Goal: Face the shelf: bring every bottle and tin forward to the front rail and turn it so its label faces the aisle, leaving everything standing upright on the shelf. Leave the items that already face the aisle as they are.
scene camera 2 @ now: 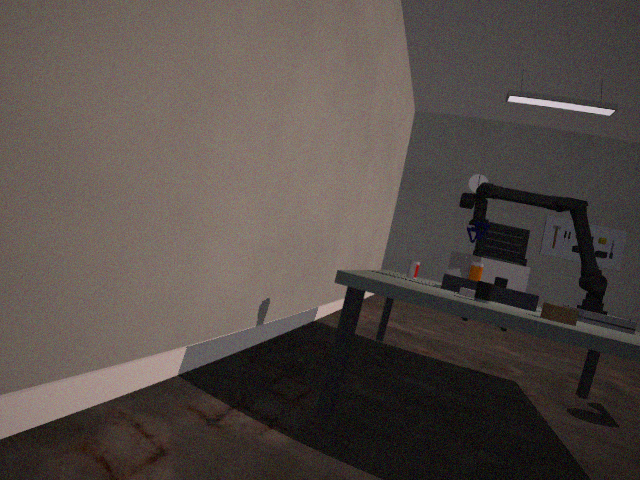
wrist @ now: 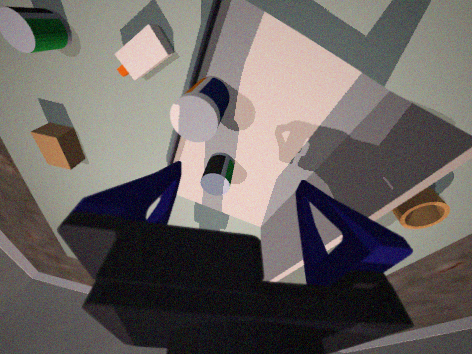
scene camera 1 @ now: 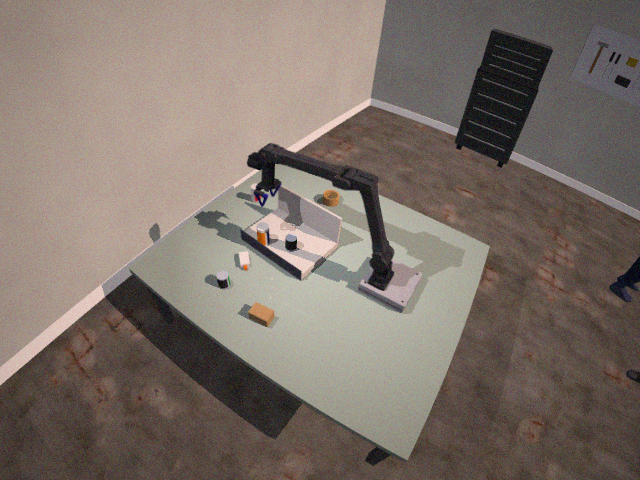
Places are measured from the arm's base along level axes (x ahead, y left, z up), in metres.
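Pixels of known places: gripper, between the fingertips: [scene camera 2: 475, 241] [wrist: 241, 177] [scene camera 1: 267, 201]; arm's base, origin of its link: [scene camera 2: 591, 311] [scene camera 1: 380, 278].
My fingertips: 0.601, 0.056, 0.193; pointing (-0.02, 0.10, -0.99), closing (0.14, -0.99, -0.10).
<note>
For each thing: its top centre in the pictures, then the offset to it from my fingertips, as dx, dy, dz.
- tall tin, centre of its top: [wrist: 193, 120] [scene camera 1: 262, 226] [scene camera 2: 477, 262] -0.020, +0.065, -0.100
- short dark tin, centre of its top: [wrist: 215, 185] [scene camera 1: 291, 237] [scene camera 2: 501, 277] -0.149, +0.013, -0.139
- green tin, centre of its top: [wrist: 15, 31] [scene camera 1: 222, 275] -0.018, +0.358, -0.177
- white box, centre of its top: [wrist: 136, 58] [scene camera 2: 473, 290] [scene camera 1: 244, 259] -0.009, +0.200, -0.219
- orange block, centre of its top: [wrist: 51, 151] [scene camera 2: 561, 306] [scene camera 1: 261, 311] -0.266, +0.392, -0.197
- wooden ring, centre of its top: [wrist: 424, 216] [scene camera 1: 331, 194] -0.097, -0.458, -0.197
- red-white can, centre of its top: [scene camera 2: 415, 261] +0.262, -0.210, -0.151
The shelf [scene camera 1: 312, 211] [wrist: 300, 55] is a low pale tray with a dark front rail [scene camera 1: 273, 259] [scene camera 2: 516, 298] and a grey back panel. A tall tin [scene camera 1: 263, 235] [scene camera 2: 476, 271] [wrist: 196, 117] with orange and navy sides stands upright close behind the rail, orange towards the front. A short dark tin [scene camera 1: 291, 242] [scene camera 2: 500, 282] [wrist: 216, 182] stands upright, set back from the rail; its green patch shows on its rear side in the wrist view. My gripper [scene camera 1: 267, 198] [scene camera 2: 474, 238] [wrist: 241, 177] is open and empty, pointing down high above the shelf's far end.
A black and green tin [scene camera 1: 222, 279] [wrist: 45, 32], a white box [scene camera 1: 244, 259] [wrist: 145, 52] with an orange tip and an orange block [scene camera 1: 261, 314] [wrist: 57, 145] are before the shelf. A wooden ring [scene camera 1: 331, 203] is behind it. A red-white can [scene camera 2: 415, 269] stands beyond its far end.
</note>
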